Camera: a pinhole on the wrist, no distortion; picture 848 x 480 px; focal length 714.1 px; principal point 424.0 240.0 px. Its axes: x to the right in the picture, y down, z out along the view. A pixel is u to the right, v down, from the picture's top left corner.
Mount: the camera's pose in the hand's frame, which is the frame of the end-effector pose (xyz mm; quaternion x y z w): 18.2 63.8 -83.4 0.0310 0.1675 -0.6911 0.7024
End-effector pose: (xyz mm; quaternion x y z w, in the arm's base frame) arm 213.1 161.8 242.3 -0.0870 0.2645 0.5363 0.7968
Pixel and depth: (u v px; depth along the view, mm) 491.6 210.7 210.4
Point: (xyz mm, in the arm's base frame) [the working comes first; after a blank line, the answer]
In the camera's frame: 19.9 -8.6 210.4

276.0 243.5 308.3
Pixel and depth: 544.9 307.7 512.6
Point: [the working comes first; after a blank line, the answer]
In the camera's frame: 86.8 48.6 512.6

522.6 383.8 444.5
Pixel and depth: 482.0 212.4 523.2
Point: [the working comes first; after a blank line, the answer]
In the camera's frame: 42.5 -20.2 523.2

482.6 361.1 513.1
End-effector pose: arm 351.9 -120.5 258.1 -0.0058 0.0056 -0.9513 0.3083
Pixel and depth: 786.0 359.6 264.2
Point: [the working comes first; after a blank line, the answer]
In the camera's frame: 133.9 44.2 264.2

184.3 -76.6 380.8
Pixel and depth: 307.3 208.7 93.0
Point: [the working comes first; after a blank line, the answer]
In the camera's frame: -15.2 -4.1 93.0

356.8 -182.1 266.8
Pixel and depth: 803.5 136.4 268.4
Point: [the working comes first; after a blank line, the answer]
In the camera's frame: 142.6 -38.9 268.4

242.4 -18.7 397.5
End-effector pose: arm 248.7 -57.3 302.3 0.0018 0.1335 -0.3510 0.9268
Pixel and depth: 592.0 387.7 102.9
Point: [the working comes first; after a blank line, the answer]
In the camera's frame: 24.2 21.3 102.9

300.0 -85.8 289.2
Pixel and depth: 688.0 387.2 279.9
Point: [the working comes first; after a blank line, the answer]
In the camera's frame: 103.5 57.7 279.9

303.2 -236.8 416.2
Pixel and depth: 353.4 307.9 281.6
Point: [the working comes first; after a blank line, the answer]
In the camera's frame: -27.8 26.8 281.6

374.5 -128.8 454.4
